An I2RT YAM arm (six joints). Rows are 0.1 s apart.
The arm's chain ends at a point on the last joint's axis. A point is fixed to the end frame.
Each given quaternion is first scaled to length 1.
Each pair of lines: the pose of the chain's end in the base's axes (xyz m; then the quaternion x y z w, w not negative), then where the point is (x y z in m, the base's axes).
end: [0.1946, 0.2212, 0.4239, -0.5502, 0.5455, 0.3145, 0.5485]
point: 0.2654 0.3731 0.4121
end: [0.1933, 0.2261, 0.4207, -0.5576, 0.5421, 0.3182, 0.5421]
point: 0.2611 0.3792 0.4074
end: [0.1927, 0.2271, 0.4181, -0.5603, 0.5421, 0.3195, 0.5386]
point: 0.2594 0.3806 0.4037
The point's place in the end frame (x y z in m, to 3 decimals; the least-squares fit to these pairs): -0.013 -0.034 0.164
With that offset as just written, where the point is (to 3 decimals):
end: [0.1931, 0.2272, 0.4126, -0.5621, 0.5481, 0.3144, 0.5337]
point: 0.261 0.380 0.395
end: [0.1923, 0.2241, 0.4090, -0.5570, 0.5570, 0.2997, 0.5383]
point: 0.265 0.374 0.391
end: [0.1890, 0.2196, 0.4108, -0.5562, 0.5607, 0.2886, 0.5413]
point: 0.265 0.368 0.392
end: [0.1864, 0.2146, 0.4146, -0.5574, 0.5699, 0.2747, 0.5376]
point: 0.266 0.361 0.392
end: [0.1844, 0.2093, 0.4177, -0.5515, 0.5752, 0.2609, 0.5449]
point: 0.269 0.353 0.396
